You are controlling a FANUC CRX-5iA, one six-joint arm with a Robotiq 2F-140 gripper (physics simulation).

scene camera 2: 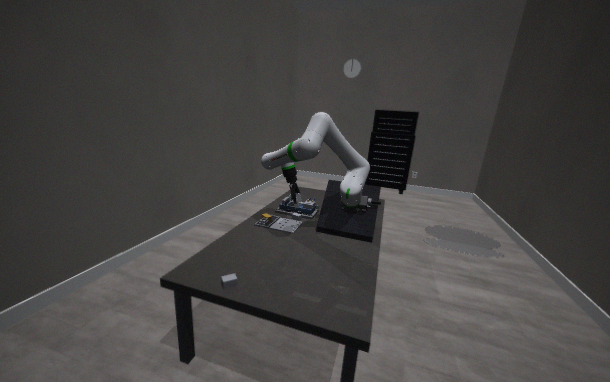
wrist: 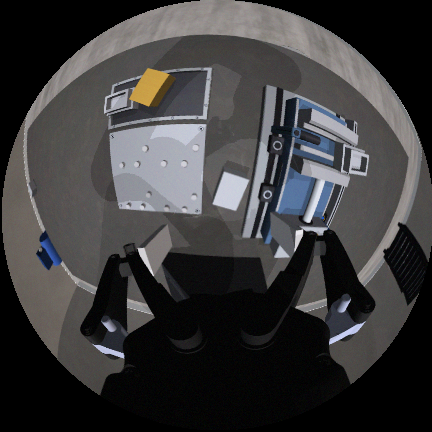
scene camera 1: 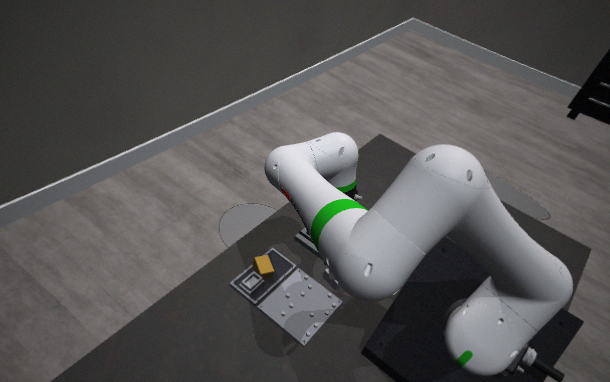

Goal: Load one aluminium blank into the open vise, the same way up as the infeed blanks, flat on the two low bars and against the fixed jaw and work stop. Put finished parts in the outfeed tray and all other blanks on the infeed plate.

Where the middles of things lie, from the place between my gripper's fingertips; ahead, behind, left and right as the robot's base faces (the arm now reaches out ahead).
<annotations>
My hand is 40 mm short of the grey infeed plate (scene camera 1: pixel 296 322), 120 mm to the right of it and 110 mm above it. The rest, counted from my hand: dark outfeed tray (scene camera 1: pixel 281 265): 180 mm ahead, 120 mm to the left, 110 mm below; brass blank (wrist: pixel 149 90): 200 mm ahead, 110 mm to the left, 90 mm below.
</annotations>
